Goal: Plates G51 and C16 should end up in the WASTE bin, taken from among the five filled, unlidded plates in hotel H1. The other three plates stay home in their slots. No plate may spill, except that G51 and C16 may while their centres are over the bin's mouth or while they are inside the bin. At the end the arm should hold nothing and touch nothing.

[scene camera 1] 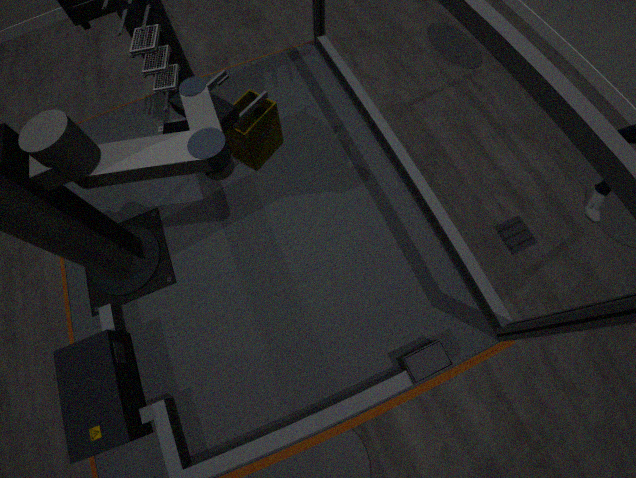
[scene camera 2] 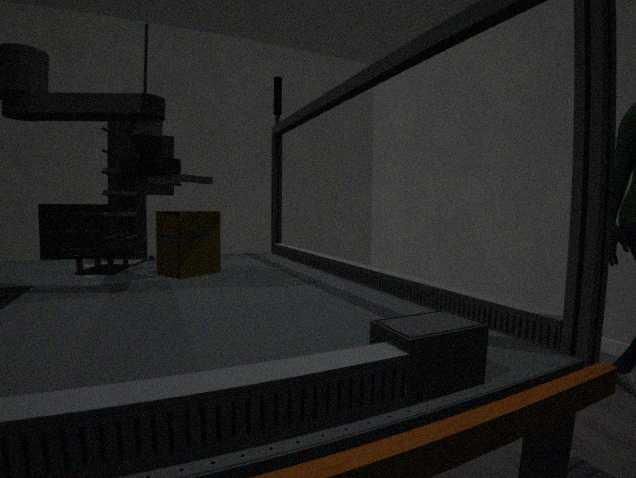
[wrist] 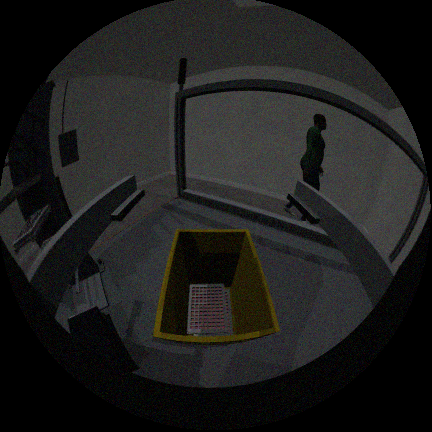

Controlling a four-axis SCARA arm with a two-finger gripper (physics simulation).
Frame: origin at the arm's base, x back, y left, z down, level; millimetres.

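Where they show: gripper, fingertip midpoint: [scene camera 1: 245, 82] [scene camera 2: 195, 181] [wrist: 217, 182]; arm's base, link origin: [scene camera 1: 128, 260].
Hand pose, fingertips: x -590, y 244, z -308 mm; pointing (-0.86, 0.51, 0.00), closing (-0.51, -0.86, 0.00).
Observation:
Each offset is from my fingertips to the centre of the thing.
My gripper [scene camera 1: 246, 83] [scene camera 2: 209, 180] [wrist: 217, 182] is open and empty, its two flat fingers spread above the yellow WASTE bin @(dx +22, dy -13, dz +196 mm) [scene camera 1: 257, 149] [scene camera 2: 199, 246] [wrist: 267, 305]. Inside the bin, in the wrist view, lies a pale plate @(dx +20, dy +1, dz +268 mm) [wrist: 206, 307] with reddish wells. A second pale edge shows at its right, apparently another plate under it. No label on them is readable. In scene camera 1, three pale gridded plates @(dx +243, dy +293, dz -48 mm) [scene camera 1: 144, 39] @(dx +243, dy +293, dz +30 mm) [scene camera 1: 155, 59] @(dx +243, dy +293, dz +108 mm) [scene camera 1: 166, 78] sit at different heights on the dark hotel H1 [scene camera 1: 173, 38] at the upper left. Their labels are not readable either.
A low dark stand [scene camera 1: 174, 126] is beside the bin, partly under the arm. The arm's column [scene camera 1: 123, 256] stands at the left. A grey box @(dx -160, dy -912, dz +258 mm) [scene camera 1: 427, 361] [scene camera 2: 434, 354] sits at the front edge. A barrier frame [scene camera 1: 411, 169] [scene camera 2: 277, 190] runs along the right, with a person [wrist: 314, 150] beyond.

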